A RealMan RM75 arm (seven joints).
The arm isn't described. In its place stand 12 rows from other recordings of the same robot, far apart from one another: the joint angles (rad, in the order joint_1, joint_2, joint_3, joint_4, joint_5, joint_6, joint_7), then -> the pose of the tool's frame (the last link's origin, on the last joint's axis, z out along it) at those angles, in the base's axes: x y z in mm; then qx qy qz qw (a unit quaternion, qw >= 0).
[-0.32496, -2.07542, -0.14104, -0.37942, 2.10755, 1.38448, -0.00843] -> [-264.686 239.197 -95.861 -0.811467 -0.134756 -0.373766 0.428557]
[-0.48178, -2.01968, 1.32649, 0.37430, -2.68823, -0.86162, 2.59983] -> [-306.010 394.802 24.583 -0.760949 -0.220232 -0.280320 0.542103]
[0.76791, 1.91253, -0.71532, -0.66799, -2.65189, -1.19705, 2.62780] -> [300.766 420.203 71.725 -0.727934 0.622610 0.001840 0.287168]
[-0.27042, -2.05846, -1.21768, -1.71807, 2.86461, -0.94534, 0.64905] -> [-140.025 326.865 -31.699 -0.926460 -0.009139 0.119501 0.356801]
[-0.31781, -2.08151, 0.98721, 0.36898, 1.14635, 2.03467, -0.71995] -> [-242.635 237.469 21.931 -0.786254 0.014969 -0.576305 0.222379]
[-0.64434, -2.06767, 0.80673, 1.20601, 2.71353, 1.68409, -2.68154] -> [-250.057 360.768 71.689 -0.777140 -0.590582 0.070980 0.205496]
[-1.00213, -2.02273, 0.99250, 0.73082, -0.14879, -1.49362, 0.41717] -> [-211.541 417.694 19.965 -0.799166 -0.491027 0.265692 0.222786]
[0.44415, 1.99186, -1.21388, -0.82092, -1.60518, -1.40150, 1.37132] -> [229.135 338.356 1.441 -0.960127 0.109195 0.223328 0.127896]
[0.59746, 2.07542, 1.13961, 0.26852, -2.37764, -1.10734, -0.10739] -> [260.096 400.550 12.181 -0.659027 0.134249 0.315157 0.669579]
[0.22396, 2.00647, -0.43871, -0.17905, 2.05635, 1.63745, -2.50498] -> [370.575 246.691 88.791 -0.648786 0.185718 0.432268 0.598105]
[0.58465, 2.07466, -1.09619, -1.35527, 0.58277, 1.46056, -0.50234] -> [199.529 383.278 53.926 -0.856380 0.441635 -0.036638 0.265009]
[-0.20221, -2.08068, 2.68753, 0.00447, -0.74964, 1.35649, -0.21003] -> [-373.149 211.044 -46.584 -0.814184 -0.204049 -0.229285 0.492845]
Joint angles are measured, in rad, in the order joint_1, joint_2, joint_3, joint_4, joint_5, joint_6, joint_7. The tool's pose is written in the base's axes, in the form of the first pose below.
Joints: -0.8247 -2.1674 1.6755 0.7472 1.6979 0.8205 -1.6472
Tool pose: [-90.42 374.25 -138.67 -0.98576 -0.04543 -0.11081 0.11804]
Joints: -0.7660 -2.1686 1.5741 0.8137 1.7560 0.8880 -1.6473
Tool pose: [-98.14 377.71 -119.62 -0.98165 -0.05643 -0.12861 0.12902]
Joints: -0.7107 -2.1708 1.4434 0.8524 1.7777 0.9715 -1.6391
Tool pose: [-112.07 381.88 -96.62 -0.97338 -0.08817 -0.15830 0.14036]
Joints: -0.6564 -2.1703 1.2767 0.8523 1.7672 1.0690 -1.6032
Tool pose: [-136.75 385.04 -69.54 -0.95804 -0.13295 -0.20018 0.15622]
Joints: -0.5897 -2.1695 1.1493 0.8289 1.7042 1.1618 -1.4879
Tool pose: [-164.40 377.75 -48.98 -0.94148 -0.14767 -0.24813 0.17390]
